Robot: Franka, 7 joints.
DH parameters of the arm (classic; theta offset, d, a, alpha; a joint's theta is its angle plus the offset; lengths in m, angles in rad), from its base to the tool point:
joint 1: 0 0.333 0 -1.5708
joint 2: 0 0 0 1.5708
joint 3: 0 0.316 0.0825 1.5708
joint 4: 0 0 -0.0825 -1.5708
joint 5: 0 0.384 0 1.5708
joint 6: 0 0 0.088 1.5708
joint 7: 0 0.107 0 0
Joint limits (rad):
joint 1: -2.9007..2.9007
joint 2: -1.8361..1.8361
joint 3: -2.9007..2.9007
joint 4: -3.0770..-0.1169
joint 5: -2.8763..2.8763
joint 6: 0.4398..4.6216
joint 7: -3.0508..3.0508
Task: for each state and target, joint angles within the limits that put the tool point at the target. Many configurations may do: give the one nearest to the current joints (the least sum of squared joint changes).
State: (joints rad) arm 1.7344 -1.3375 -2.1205 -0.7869 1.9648 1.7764 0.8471
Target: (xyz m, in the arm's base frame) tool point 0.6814 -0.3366 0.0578
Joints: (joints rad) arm 2.1111 -1.6672 -2.2065 -1.0428 1.9399 1.8506 0.8471
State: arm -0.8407 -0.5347 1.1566 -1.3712 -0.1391 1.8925 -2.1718
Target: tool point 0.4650 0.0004 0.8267
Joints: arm -1.0732 -0.4221 0.8173 -1.4826 -0.1830 1.8030 -2.1718
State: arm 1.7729 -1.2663 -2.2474 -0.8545 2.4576 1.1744 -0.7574
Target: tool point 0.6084 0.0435 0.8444
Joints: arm 2.5378 -0.6950 -1.8930 -1.0168 2.3818 1.3665 -0.7574
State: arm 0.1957 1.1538 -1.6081 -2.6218 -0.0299 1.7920 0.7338
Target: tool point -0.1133 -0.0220 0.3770
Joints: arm -0.2040 1.4652 -1.9439 -3.0770 -0.2621 1.1084 0.7338
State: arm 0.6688 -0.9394 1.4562 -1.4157 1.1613 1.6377 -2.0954
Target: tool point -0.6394 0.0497 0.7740
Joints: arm 0.7999 -0.8104 1.3319 -1.0661 1.2244 1.7848 -2.0954
